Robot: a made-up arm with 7 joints.
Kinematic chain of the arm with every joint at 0, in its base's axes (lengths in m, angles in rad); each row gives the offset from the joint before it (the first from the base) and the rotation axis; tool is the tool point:
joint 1: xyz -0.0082 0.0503 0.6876 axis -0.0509 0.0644 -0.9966
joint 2: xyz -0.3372 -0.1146 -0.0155 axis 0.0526 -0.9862 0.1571
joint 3: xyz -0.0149 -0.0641 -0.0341 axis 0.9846 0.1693 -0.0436
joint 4: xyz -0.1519 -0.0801 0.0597 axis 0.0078 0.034 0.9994
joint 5: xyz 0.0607 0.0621 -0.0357 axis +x
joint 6: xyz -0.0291 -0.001 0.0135 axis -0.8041 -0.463 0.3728
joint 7: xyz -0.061 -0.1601 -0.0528 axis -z
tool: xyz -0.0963 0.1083 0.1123
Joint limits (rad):
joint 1: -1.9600..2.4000
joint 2: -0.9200..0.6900
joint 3: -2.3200..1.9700
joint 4: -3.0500..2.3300
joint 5: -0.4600..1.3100
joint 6: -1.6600..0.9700
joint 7: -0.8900..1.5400
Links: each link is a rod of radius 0.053 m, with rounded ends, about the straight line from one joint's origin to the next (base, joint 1, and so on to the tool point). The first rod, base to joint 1, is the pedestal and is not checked.
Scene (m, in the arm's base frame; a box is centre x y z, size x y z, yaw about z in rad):
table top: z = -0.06
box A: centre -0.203 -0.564 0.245 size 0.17 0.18 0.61 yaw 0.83
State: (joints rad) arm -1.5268 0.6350 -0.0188 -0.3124 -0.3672 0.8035 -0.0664
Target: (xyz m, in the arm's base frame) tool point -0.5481 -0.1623 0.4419
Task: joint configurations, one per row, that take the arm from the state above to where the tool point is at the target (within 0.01 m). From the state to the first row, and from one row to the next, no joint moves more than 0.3 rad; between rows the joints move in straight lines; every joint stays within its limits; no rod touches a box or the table.
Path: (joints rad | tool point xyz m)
1: -1.3917 0.3432 -0.2689 -0.4186 -0.3981 0.7718 -0.1814 | 0.0657 -0.6024 0.5696
2: -1.2565 0.0515 -0.5191 -0.5248 -0.4291 0.7401 -0.2963 | -0.0752 -0.6071 0.6502
3: -1.1214 -0.2403 -0.7692 -0.6310 -0.4600 0.7085 -0.4113 | -0.2030 -0.5640 0.7220
4: -0.8868 -0.0077 -0.8804 -0.6420 -0.4600 0.6878 -0.4319 | -0.3454 -0.5148 0.6485
5: -0.6521 0.2249 -0.9916 -0.6529 -0.4600 0.6671 -0.4526 | -0.4593 -0.4203 0.5742
6: -0.4175 0.4574 -1.1028 -0.6639 -0.4600 0.6464 -0.4732 | -0.5291 -0.2960 0.5038
7: -0.1828 0.6900 -1.2140 -0.6749 -0.4600 0.6257 -0.4939 | -0.5481 -0.1623 0.4419

